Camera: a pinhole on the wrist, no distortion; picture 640 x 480 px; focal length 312.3 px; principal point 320.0 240.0 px. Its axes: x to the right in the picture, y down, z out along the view. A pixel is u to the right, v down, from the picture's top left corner.
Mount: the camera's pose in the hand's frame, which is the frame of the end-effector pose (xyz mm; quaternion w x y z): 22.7 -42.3 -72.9 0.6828 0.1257 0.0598 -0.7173
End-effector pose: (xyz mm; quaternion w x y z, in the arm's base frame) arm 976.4 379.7 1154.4 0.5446 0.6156 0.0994 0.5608
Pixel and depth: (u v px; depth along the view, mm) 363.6 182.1 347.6
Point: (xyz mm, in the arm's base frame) 1228.6 254.7 1026.7
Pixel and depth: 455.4 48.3 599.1
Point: 1361.6 16.9 672.3
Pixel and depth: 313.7 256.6 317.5
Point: 1225.5 300.2 1118.6
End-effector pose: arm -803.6 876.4 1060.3 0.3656 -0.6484 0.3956 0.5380
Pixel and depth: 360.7 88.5 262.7
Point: -760.4 1092.5 1171.8
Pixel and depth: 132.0 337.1 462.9
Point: -1065.7 1231.0 856.7
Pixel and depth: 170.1 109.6 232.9
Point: -894.2 1037.4 1125.0
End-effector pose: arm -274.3 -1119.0 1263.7 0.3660 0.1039 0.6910 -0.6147
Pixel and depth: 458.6 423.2 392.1
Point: -508.7 -1512.1 1390.8
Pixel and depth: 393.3 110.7 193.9
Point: -261.0 -1212.0 1416.8
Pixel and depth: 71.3 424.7 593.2
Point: -120.6 -1769.5 884.8
